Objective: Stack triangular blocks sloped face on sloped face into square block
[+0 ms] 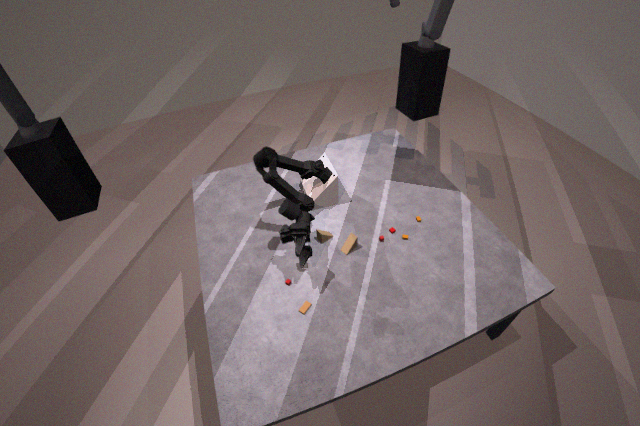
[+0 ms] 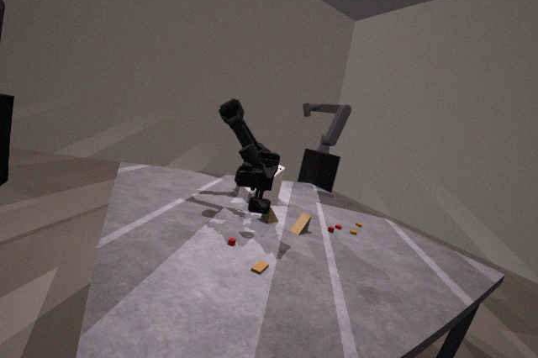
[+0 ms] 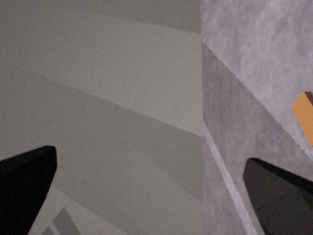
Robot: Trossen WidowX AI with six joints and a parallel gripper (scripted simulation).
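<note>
Right now the tan wooden block is 25 cm to the left of my gripper tip, 15 cm below it and 10 cm behind it. Also, from my gripper tip: flat tan piece: 16 cm below, 9 cm ahead, 3 cm to the right.
</note>
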